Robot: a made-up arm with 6 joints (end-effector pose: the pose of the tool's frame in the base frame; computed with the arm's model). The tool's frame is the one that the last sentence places. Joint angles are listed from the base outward.
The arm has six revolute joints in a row. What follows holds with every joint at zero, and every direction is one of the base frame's. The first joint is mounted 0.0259 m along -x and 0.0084 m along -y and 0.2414 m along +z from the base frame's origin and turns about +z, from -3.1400 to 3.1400 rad. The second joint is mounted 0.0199 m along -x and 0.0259 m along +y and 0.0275 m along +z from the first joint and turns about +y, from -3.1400 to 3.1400 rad. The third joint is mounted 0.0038 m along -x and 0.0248 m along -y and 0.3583 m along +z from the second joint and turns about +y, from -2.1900 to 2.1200 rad. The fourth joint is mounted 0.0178 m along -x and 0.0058 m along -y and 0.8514 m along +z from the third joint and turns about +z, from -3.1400 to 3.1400 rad. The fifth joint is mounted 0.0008 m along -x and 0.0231 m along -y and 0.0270 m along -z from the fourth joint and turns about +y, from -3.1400 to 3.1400 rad. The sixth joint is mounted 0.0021 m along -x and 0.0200 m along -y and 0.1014 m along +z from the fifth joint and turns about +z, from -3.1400 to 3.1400 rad. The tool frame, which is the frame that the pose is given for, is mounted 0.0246 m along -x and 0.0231 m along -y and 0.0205 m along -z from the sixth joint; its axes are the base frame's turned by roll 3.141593, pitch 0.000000 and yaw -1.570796 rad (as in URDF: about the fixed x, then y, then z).
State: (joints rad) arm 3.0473 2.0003 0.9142 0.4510 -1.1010 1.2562
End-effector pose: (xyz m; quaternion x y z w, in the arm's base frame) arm -0.5629 0.1432 -0.7160 0.2146 0.5690 -0.1170 0.7852
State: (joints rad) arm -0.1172 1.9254 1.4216 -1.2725 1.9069 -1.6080
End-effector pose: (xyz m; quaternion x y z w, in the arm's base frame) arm 0.1225 -0.1163 -0.6574 -0.3914 0.7325 0.3757 0.4113
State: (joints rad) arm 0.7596 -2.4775 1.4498 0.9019 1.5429 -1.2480
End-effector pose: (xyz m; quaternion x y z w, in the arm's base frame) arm -0.7395 -0.6301 0.4730 0.5536 -0.6827 0.4579 0.1332
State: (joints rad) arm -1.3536 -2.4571 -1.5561 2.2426 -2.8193 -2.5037
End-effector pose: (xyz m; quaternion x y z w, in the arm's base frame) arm 0.0223 -0.3296 -0.4997 0.6894 -0.5044 0.4705 0.2210
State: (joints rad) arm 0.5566 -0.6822 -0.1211 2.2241 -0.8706 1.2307
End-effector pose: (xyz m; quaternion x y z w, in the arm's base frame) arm -0.7322 -0.4521 1.2130 -0.1980 -0.9229 -0.2833 0.1697
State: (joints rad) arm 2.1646 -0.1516 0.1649 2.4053 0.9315 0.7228
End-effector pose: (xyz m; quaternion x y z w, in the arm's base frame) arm -0.0596 -0.1248 1.4995 -0.2582 0.8577 0.4020 0.1901
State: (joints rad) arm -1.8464 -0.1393 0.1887 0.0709 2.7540 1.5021
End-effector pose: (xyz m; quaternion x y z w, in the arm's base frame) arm -0.0858 0.0478 1.3646 -0.1031 0.1331 0.6478 0.7430
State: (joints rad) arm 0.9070 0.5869 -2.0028 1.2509 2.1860 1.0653
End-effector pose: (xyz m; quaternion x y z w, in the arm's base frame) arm -0.4049 -0.4441 0.7612 0.7629 0.0189 0.1383 0.6313
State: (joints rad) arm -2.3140 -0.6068 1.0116 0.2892 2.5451 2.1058
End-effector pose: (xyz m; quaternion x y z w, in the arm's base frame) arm -0.1157 -0.0331 1.2354 -0.1134 0.0300 0.2687 0.9561
